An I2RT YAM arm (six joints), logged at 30 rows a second.
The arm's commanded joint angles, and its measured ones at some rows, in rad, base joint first. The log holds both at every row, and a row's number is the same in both.
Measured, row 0:
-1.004, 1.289, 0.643, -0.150, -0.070, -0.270
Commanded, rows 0 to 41:
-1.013, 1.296, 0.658, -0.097, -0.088, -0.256
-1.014, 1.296, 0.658, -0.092, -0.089, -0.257
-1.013, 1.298, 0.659, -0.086, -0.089, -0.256
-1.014, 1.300, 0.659, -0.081, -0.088, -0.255
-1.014, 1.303, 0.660, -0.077, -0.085, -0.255
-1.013, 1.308, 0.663, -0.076, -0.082, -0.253
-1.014, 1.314, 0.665, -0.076, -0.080, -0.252
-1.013, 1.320, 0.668, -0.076, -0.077, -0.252
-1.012, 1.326, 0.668, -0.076, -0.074, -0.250
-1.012, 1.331, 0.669, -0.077, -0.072, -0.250
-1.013, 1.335, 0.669, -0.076, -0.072, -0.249
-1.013, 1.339, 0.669, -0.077, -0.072, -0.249
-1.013, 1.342, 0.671, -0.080, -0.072, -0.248
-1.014, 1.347, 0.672, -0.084, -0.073, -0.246
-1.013, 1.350, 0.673, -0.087, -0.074, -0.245
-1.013, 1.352, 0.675, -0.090, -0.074, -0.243
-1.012, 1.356, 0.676, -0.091, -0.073, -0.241
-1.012, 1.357, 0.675, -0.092, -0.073, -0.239
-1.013, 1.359, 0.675, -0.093, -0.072, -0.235
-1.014, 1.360, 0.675, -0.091, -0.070, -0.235
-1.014, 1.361, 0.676, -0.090, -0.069, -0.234
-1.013, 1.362, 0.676, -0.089, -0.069, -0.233
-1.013, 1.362, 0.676, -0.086, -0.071, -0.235
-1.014, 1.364, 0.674, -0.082, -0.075, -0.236
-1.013, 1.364, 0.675, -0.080, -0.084, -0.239
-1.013, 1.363, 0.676, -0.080, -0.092, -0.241
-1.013, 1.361, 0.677, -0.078, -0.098, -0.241
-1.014, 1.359, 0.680, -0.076, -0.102, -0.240
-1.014, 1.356, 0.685, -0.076, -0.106, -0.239
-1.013, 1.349, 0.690, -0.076, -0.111, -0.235
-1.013, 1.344, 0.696, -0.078, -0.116, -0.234
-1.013, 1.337, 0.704, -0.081, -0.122, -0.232
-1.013, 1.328, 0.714, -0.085, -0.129, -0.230
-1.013, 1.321, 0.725, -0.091, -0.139, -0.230
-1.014, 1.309, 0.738, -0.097, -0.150, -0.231
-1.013, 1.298, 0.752, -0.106, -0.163, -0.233
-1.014, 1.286, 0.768, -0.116, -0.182, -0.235
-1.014, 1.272, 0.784, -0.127, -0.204, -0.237
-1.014, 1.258, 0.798, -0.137, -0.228, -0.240
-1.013, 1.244, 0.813, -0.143, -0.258, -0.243
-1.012, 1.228, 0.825, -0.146, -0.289, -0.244
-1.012, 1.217, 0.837, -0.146, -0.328, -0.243
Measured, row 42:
-1.010, 1.312, 0.742, -0.202, -0.181, -0.241
